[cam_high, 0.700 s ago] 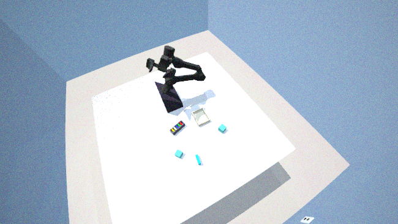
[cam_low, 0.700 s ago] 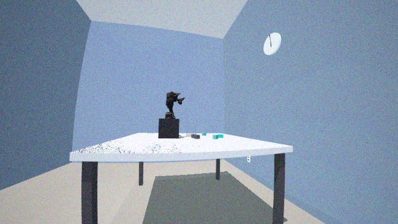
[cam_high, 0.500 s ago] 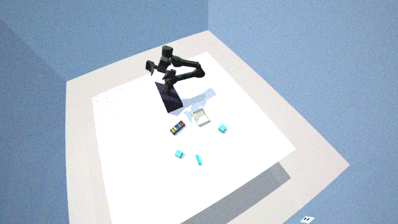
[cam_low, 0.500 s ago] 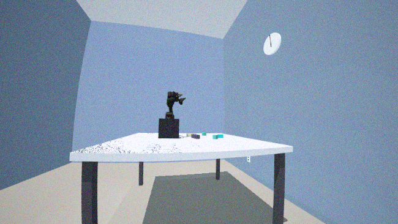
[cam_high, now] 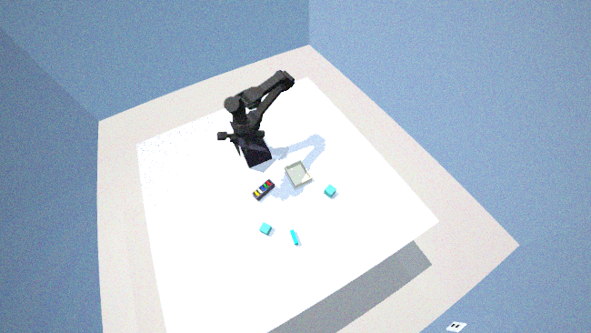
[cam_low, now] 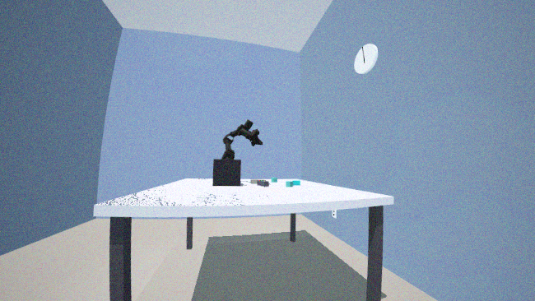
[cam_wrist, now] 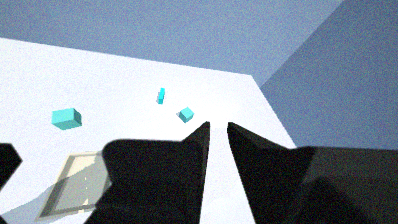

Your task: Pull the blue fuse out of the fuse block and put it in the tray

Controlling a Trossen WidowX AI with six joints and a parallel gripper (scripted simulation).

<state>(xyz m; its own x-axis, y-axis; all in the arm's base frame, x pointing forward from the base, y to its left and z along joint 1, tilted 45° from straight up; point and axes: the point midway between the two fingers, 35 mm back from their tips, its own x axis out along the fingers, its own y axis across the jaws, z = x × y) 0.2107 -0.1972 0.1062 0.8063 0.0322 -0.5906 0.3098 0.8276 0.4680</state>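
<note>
Right now my gripper tip is 20 mm short of the blue fuse, 30 mm to the right of it and 300 mm above it. Round my gripper tip: white fuse 20 mm ahead, 10 mm to the left, 300 mm below; then yellow fuse 20 mm ahead, 10 mm to the right, 300 mm below; then green fuse 10 mm ahead, 50 mm to the left, 300 mm below.
</note>
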